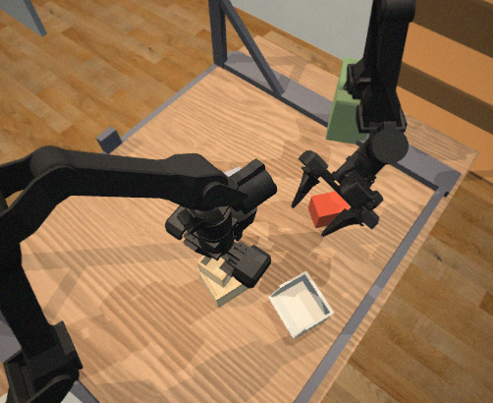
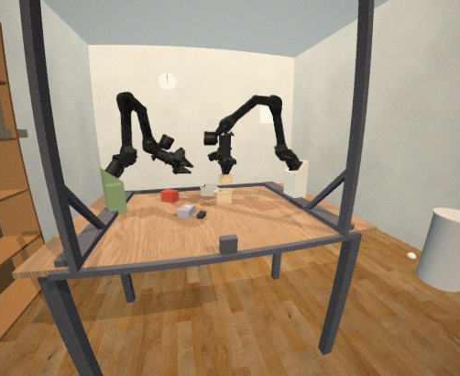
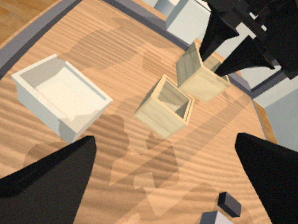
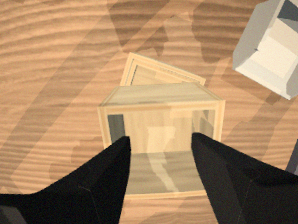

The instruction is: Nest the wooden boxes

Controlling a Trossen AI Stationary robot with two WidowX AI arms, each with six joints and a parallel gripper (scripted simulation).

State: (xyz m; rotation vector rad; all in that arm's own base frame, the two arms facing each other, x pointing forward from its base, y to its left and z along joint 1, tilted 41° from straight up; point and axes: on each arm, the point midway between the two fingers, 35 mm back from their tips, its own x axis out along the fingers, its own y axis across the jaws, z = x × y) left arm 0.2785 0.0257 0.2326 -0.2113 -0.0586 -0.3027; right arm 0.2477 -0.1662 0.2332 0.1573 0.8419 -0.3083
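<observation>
The small tan wooden box lies 5 cm below my right hand. Also, from my right hand: white box (16 cm ahead, 14 cm below, 6 cm to the left); then small dark block (18 cm behind, 16 cm below, 14 cm to the left); then medium tan wooden box (15 cm below).
</observation>
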